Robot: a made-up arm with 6 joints.
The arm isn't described. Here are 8 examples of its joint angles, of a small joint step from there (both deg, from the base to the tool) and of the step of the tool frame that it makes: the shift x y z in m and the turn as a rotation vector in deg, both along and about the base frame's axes.
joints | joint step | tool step
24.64 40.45 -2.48 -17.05 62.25 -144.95 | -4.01 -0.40 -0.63 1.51 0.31 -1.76 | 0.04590 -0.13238 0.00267 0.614 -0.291 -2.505
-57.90 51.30 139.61 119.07 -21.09 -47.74 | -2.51 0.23 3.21 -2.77 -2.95 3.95 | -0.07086 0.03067 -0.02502 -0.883 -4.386 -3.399
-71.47 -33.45 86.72 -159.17 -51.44 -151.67 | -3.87 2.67 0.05 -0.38 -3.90 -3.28 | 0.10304 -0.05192 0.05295 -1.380 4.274 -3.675
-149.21 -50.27 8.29 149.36 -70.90 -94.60 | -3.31 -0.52 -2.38 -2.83 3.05 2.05 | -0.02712 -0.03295 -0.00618 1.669 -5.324 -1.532
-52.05 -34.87 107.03 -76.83 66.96 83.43 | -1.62 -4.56 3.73 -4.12 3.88 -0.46 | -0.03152 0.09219 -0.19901 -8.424 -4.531 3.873
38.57 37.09 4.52 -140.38 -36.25 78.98 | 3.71 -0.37 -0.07 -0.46 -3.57 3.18 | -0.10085 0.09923 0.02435 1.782 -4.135 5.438
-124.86 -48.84 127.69 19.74 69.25 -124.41 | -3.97 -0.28 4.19 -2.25 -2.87 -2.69 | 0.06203 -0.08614 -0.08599 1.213 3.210 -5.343
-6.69 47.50 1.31 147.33 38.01 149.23 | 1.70 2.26 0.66 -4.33 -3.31 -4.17 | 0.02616 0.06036 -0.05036 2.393 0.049 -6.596
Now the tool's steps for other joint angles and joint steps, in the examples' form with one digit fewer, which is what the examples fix.
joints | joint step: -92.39 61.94 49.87 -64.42 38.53 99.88 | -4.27 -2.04 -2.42 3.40 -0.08 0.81
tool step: -0.1696 0.0391 0.0334 1.18 3.90 -3.57
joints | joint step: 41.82 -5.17 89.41 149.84 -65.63 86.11 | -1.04 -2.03 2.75 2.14 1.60 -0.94
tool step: -0.1039 -0.0703 -0.0466 1.53 -3.71 -2.95
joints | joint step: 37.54 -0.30 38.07 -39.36 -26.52 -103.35 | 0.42 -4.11 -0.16 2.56 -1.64 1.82
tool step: -0.1117 -0.0781 0.0395 -1.43 -5.12 -1.01
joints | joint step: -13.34 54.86 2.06 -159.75 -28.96 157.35 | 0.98 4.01 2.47 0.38 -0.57 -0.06
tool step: 0.0303 0.0322 -0.0853 0.21 0.99 1.38
